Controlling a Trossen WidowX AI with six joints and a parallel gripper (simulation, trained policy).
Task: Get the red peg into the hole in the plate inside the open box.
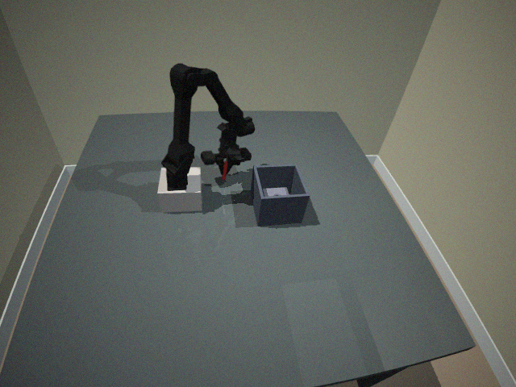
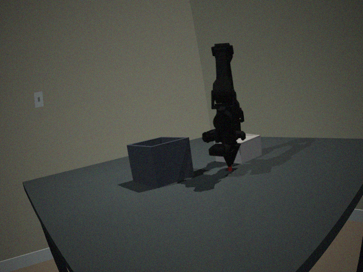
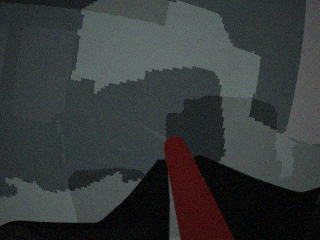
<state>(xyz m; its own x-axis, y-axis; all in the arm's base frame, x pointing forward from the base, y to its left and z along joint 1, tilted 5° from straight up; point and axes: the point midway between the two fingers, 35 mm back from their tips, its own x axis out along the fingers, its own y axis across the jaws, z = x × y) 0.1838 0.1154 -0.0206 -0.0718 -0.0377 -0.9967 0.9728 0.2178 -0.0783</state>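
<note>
My gripper tip is now 16 cm short of the plate, 18 cm to the left of it and 3 cm below it. The rest, counted from my gripper tip: red peg 2 cm above.
</note>
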